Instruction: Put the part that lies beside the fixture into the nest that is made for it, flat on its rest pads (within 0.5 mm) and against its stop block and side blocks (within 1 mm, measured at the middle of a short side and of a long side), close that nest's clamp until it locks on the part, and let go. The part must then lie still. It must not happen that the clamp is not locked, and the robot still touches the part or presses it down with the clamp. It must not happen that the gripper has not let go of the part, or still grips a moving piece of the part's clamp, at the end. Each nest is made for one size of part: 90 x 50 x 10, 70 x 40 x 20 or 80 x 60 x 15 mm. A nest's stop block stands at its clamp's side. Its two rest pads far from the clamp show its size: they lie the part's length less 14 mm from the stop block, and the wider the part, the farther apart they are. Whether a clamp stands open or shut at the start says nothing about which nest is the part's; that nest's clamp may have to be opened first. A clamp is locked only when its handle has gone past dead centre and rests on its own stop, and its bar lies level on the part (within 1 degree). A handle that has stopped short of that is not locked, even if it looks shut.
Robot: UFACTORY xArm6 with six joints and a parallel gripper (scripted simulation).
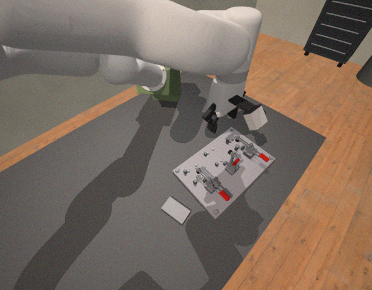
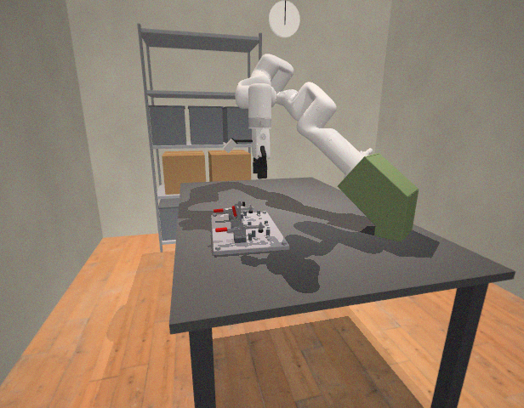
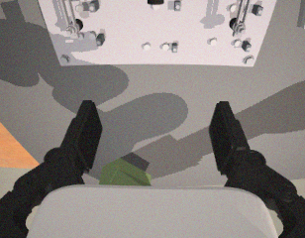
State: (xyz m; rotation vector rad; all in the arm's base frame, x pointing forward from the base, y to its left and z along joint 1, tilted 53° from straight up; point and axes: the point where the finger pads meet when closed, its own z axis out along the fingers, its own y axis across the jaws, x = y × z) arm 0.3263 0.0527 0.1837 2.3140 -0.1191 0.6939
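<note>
Now: hand 26 cm to the left of the part, 21 cm above it and 2 cm past it. Also, from my hand: fixture plate: 21 cm below, 5 cm ahead, 2 cm to the right.
</note>
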